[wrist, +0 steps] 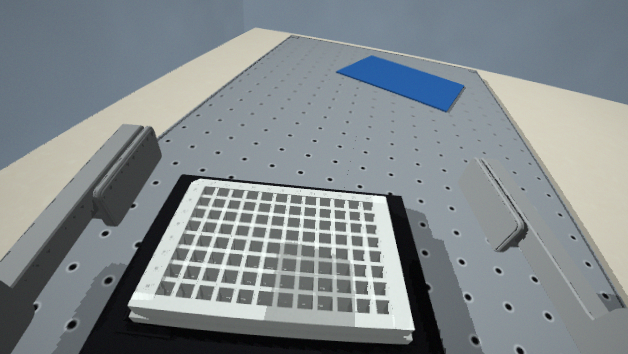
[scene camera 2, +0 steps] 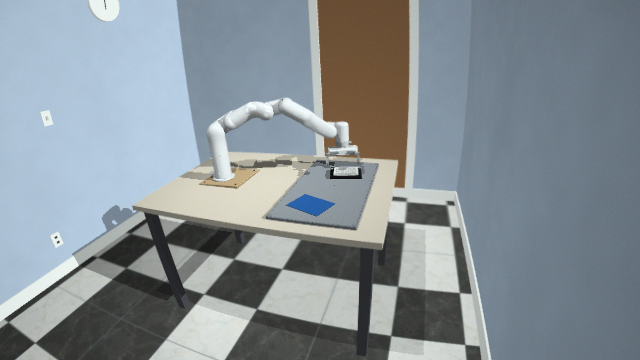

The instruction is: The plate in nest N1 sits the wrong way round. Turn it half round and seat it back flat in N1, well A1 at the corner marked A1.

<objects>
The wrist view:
my gripper: 318,155
white well plate: 243,258
grey perforated board: 290,119
black nest: 420,304
flat blue square: 428,89
</objects>
